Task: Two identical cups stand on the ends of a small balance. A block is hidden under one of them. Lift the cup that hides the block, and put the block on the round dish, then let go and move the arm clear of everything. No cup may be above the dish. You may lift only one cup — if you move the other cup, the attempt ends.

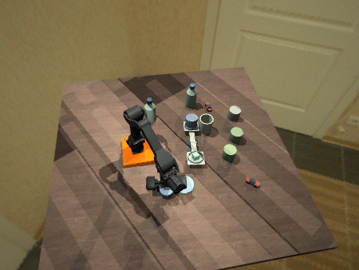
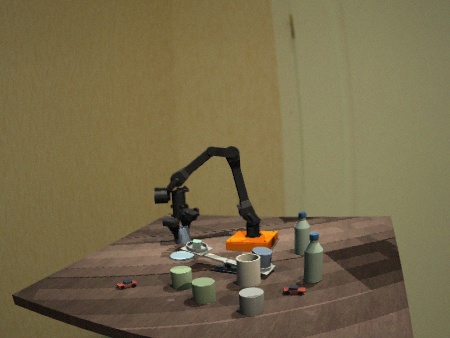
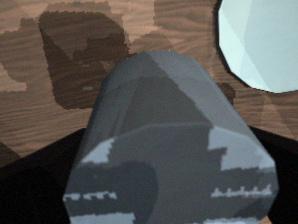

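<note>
The pale green block lies 19 cm ahead of my gripper tip, 13 cm to the left of it and 4 cm above it. Round my gripper tip: blue-grey cup: 2 cm to the right, 1 cm above; then pale blue round dish: 10 cm ahead, 3 cm to the left, 5 cm below; then balance beam: 23 cm ahead, 25 cm to the left, 1 cm below.
</note>
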